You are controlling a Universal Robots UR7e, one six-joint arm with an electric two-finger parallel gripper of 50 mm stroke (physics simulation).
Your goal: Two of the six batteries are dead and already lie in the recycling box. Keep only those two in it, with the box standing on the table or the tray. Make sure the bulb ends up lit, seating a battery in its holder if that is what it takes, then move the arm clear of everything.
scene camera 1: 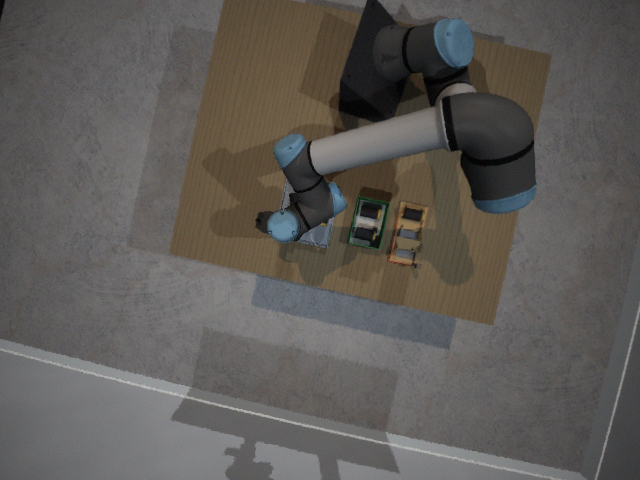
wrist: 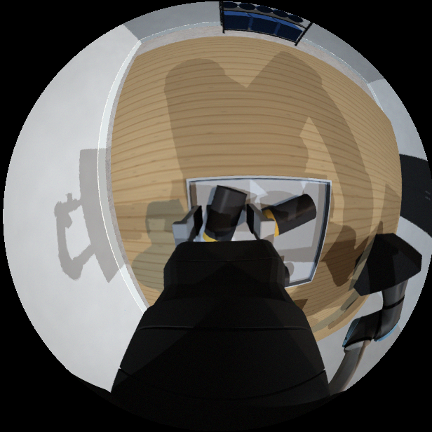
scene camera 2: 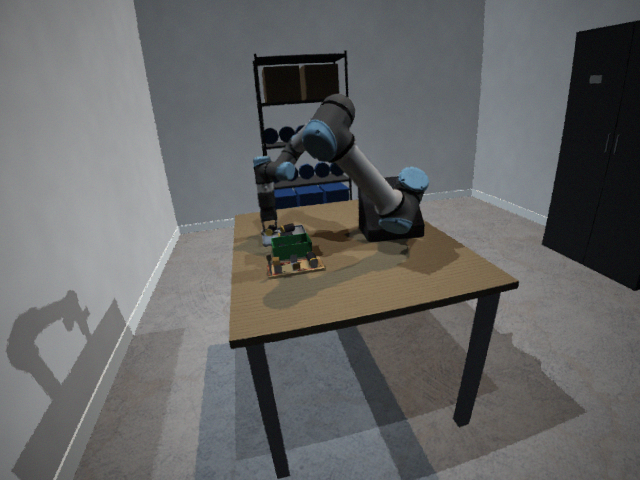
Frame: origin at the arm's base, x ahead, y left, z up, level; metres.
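Seen in the pictures: gripper, fingertip midpoint: [scene camera 2: 270,230]; arm's base, link origin: [scene camera 1: 390,54].
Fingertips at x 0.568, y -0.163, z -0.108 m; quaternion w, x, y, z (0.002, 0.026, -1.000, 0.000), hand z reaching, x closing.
Pixels of each thing's top centre, then the offset from my fingertips to it. "pt": a spot on its surface instead. Level surfaces: height alone.
- grey tray, surface spot: [scene camera 1: 316,241] pt dx +0.023, dy +0.099, dz -0.015 m
- second battery, top centre: [scene camera 1: 294,202] [scene camera 2: 287,224] dx -0.080, dy +0.000, dz +0.019 m
- green recycling box, top centre: [scene camera 1: 369,222] [scene camera 2: 290,239] dx -0.079, dy +0.243, dz +0.041 m
- holder board, surface spot: [scene camera 1: 408,225] [scene camera 2: 303,264] pt dx -0.109, dy +0.374, dz -0.009 m
- wooden table, surface height: dz -0.019 m
My gripper [scene camera 2: 269,227] [wrist: 223,213] is open, its fingers on either side of a black battery [wrist: 228,206] with a yellow end, which lies in the grey tray [scene camera 1: 316,241] [wrist: 306,250]. A second battery [scene camera 2: 288,227] [wrist: 296,214] lies askew to the right in the wrist view. A third dark shape [wrist: 286,271] shows partly behind the gripper. The green recycling box [scene camera 1: 386,222] [scene camera 2: 292,251] stands on the table and holds two batteries [scene camera 1: 370,210] [scene camera 1: 364,234]. The holder board [scene camera 1: 408,225] [scene camera 2: 303,267] has one battery [scene camera 1: 412,213] [scene camera 2: 311,258] at one end. I cannot make out whether the bulb is lit.
The green box stands between the tray and the holder board on the wooden table [scene camera 1: 248,103] [scene camera 2: 361,289]. The dark robot base [scene camera 1: 361,77] [scene camera 2: 367,222] is at the table's far side. The forearm [scene camera 1: 377,140] passes over the table. A shelf rack [scene camera 2: 256,82] stands behind.
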